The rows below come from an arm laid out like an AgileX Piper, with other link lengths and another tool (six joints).
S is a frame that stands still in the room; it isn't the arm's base.
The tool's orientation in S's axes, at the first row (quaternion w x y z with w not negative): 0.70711 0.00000 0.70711 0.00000
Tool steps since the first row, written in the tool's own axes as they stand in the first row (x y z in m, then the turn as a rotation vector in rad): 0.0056 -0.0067 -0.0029 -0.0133 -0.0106 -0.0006; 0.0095 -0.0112 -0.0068 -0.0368 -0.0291 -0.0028; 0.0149 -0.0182 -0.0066 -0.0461 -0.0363 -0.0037; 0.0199 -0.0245 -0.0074 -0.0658 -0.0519 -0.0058; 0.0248 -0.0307 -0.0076 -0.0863 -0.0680 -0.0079; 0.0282 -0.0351 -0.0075 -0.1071 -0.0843 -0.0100; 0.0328 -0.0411 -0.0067 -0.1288 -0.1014 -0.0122; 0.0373 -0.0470 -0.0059 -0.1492 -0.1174 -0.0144; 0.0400 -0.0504 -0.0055 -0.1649 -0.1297 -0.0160; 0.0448 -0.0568 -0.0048 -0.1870 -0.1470 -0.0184; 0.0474 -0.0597 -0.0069 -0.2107 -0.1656 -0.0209; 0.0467 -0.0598 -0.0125 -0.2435 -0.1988 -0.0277; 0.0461 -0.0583 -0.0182 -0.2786 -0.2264 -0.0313
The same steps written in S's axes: -0.0029 -0.0067 -0.0056 -0.0006 -0.0106 0.0133; -0.0068 -0.0112 -0.0095 -0.0028 -0.0291 0.0368; -0.0066 -0.0182 -0.0149 -0.0037 -0.0363 0.0461; -0.0074 -0.0245 -0.0199 -0.0058 -0.0519 0.0658; -0.0076 -0.0307 -0.0248 -0.0079 -0.0680 0.0863; -0.0075 -0.0351 -0.0282 -0.0100 -0.0843 0.1071; -0.0067 -0.0411 -0.0328 -0.0122 -0.1014 0.1288; -0.0059 -0.0470 -0.0373 -0.0144 -0.1174 0.1492; -0.0055 -0.0504 -0.0400 -0.0160 -0.1297 0.1649; -0.0048 -0.0568 -0.0448 -0.0184 -0.1470 0.1870; -0.0069 -0.0597 -0.0474 -0.0209 -0.1656 0.2107; -0.0125 -0.0598 -0.0467 -0.0277 -0.1988 0.2435; -0.0182 -0.0583 -0.0461 -0.0313 -0.2264 0.2786
